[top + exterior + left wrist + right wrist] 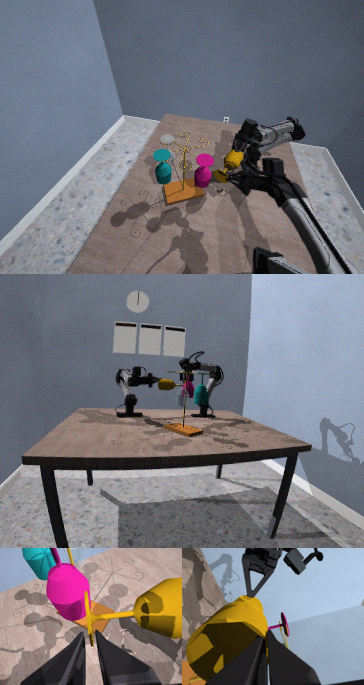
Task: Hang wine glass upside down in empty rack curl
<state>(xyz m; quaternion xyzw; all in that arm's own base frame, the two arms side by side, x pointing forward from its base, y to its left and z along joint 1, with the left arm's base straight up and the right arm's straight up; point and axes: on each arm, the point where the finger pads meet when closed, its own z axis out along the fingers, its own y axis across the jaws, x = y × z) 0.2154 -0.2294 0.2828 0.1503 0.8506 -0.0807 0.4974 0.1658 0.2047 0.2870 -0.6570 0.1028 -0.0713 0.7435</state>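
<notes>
Right now the yellow wine glass is 8 cm to the right of my left hand and 2 cm below it. From my left hand the other things lie so: teal glass 31 cm ahead; then magenta glass 12 cm ahead, 2 cm to the right, 1 cm above; then wire rack 22 cm ahead, 10 cm below, 7 cm to the right.
Right now the yellow wine glass is 80 mm to the left of my right hand, 40 mm ahead of it and 30 mm below it. From my right hand the other things lie so: clear glass 350 mm ahead, 50 mm to the left, 20 mm below; then magenta glass 150 mm to the left, 150 mm ahead, 10 mm below; then wire rack 250 mm ahead, 120 mm below, 100 mm to the left.
</notes>
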